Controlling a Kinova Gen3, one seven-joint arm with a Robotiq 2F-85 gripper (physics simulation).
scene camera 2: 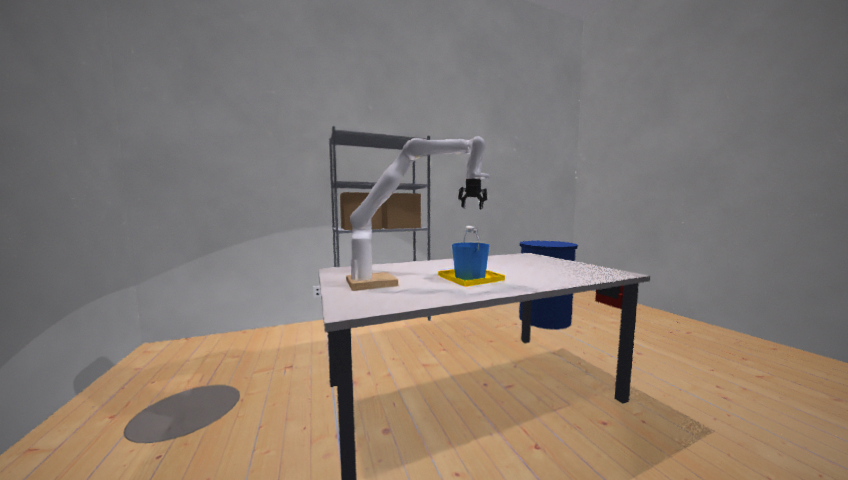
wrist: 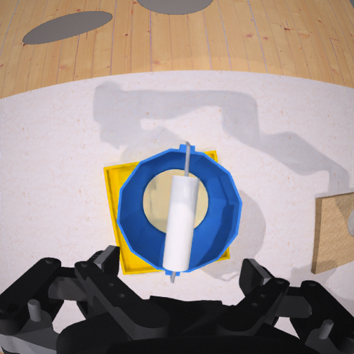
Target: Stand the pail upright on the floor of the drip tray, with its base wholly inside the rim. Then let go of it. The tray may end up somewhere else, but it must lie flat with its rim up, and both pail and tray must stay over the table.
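Places are measured from the arm's base along level axes (x ahead, y left, z up), in metres.
Pixels of known places: gripper, fingertip midpoint: (scene camera 2: pixel 472 208); arm's base at its link origin: (scene camera 2: pixel 362 278).
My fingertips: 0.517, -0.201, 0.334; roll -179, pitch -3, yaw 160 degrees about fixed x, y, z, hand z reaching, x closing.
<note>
Ahead of a thing's pixels: the offset from my fingertips to its top centre, as dx, dy, dz. "spot": to the spot under its first point. Level surfaces: height alone.
A blue pail @[spot: -0.070, -0.071, -0.249] (scene camera 2: pixel 470 260) (wrist: pixel 226 200) stands upright on the yellow drip tray @[spot: +0.063, -0.109, -0.343] (scene camera 2: pixel 495 277) (wrist: pixel 114 200). Its wire handle with a white grip @[spot: -0.032, -0.032, -0.097] (scene camera 2: pixel 471 228) (wrist: pixel 181 222) stands up above the pail's mouth. The tray lies flat on the table with its rim up. In the wrist view the pail's mouth hides much of the tray, including its right side, and the outside of the pail's base is hidden. My gripper (scene camera 2: pixel 473 206) (wrist: pixel 180 266) is open and empty, above the handle and apart from it.
The white table @[dz -0.365] (scene camera 2: pixel 404 297) carries the arm's wooden base block (scene camera 2: pixel 373 281) (wrist: pixel 332 232) to the left of the tray in the scene view. A shelf rack (scene camera 2: pixel 380 139) with brown boxes (scene camera 2: pixel 401 210) and a blue barrel (scene camera 2: pixel 547 309) stand on the floor behind the table.
</note>
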